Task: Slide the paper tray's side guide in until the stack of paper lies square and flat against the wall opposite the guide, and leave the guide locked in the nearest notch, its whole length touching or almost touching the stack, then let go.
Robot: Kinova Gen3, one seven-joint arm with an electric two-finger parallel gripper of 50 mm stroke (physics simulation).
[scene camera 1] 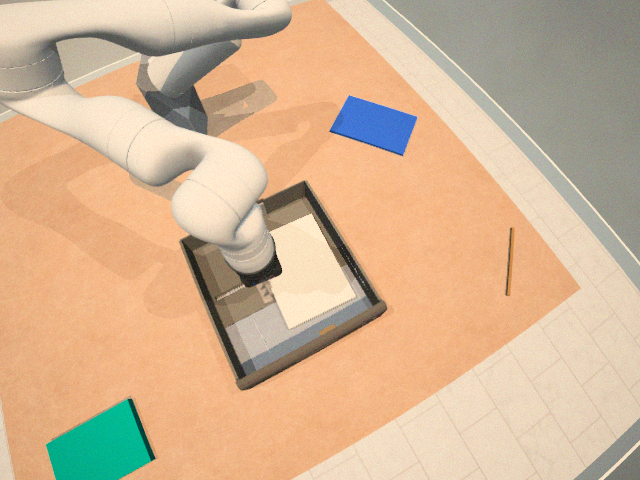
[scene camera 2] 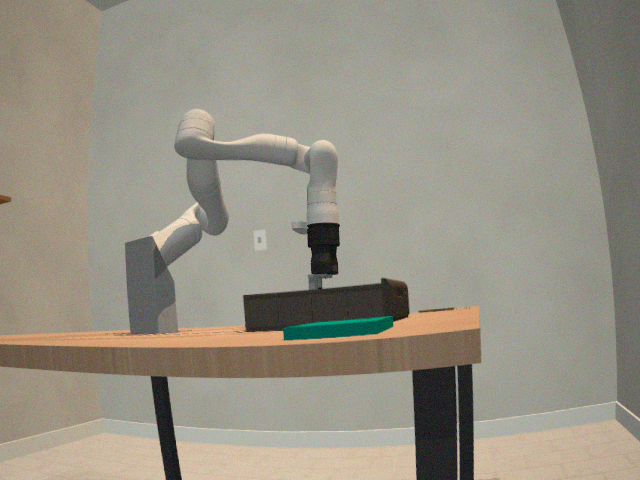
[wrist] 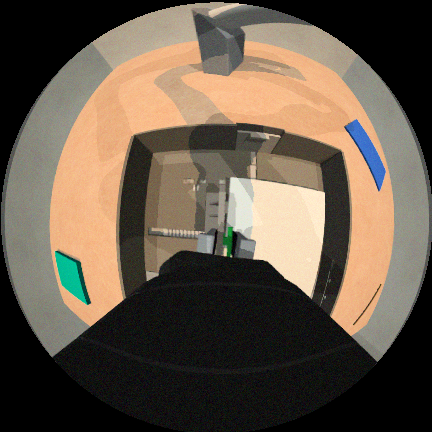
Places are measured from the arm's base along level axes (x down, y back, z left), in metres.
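Pixels of known places: gripper, fingertip midpoint: (wrist: 223, 239); arm's base at its link origin: (scene camera 1: 165, 80) (scene camera 2: 148, 260).
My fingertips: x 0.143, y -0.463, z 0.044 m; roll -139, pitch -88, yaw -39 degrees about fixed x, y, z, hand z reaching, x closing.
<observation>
For each thing: its middle in the pictures, then the offset to it from my fingertips. "spot": a spot on its surface instead.
- brown paper tray at the middle of its body: (wrist: 240, 263) (scene camera 1: 278, 277) (scene camera 2: 332, 305) dx +0.011, dy -0.030, dz +0.025 m
- cream paper stack at the middle of its body: (wrist: 275, 259) (scene camera 1: 301, 268) dx +0.029, dy -0.026, dz +0.077 m
- grey side guide at the middle of its body: (wrist: 227, 238) (scene camera 1: 264, 269) dx +0.012, dy +0.000, dz +0.005 m
- green part at a spot on its surface: (wrist: 230, 237) spot: dx -0.024, dy +0.005, dz +0.006 m
- notched strip at a spot on its surface: (wrist: 175, 232) (scene camera 1: 235, 291) spot: dx +0.052, dy -0.006, dz -0.074 m
- blue slab at the middle of its body: (scene camera 1: 374, 123) (wrist: 369, 150) dx +0.054, dy +0.283, dz +0.430 m
- green slab at the middle of its body: (scene camera 2: 343, 327) (scene camera 1: 99, 452) (wrist: 68, 275) dx +0.049, dy -0.206, dz -0.448 m
- thin stick at the middle of its body: (scene camera 1: 510, 260) (scene camera 2: 435, 310) (wrist: 368, 304) dx +0.055, dy -0.208, dz +0.531 m
The brown paper tray (scene camera 1: 314, 345) (scene camera 2: 320, 310) (wrist: 132, 215) holds a cream paper stack (scene camera 1: 312, 273) (wrist: 285, 220). In the wrist view the stack's right edge lies along the right wall; in scene camera 1 a narrow strip of floor shows between them near the front corner. The grey side guide (scene camera 1: 265, 291) (wrist: 221, 202) stands upright at the stack's left edge, touching or nearly so. My gripper (scene camera 2: 315, 282) (wrist: 223, 239) is shut on the guide's latch, with a green part (wrist: 230, 237) between the fingers. The fingertips are hidden in scene camera 1. Whether the latch sits in a notch is hidden.
A notched strip (scene camera 1: 231, 291) (wrist: 175, 232) runs from the guide towards the left wall. A blue slab (scene camera 1: 373, 125) (wrist: 367, 155) lies behind and right of the tray, a green slab (scene camera 1: 103, 444) (scene camera 2: 338, 328) (wrist: 72, 280) at front left, a thin stick (scene camera 1: 509, 261) (wrist: 367, 305) at right.
</observation>
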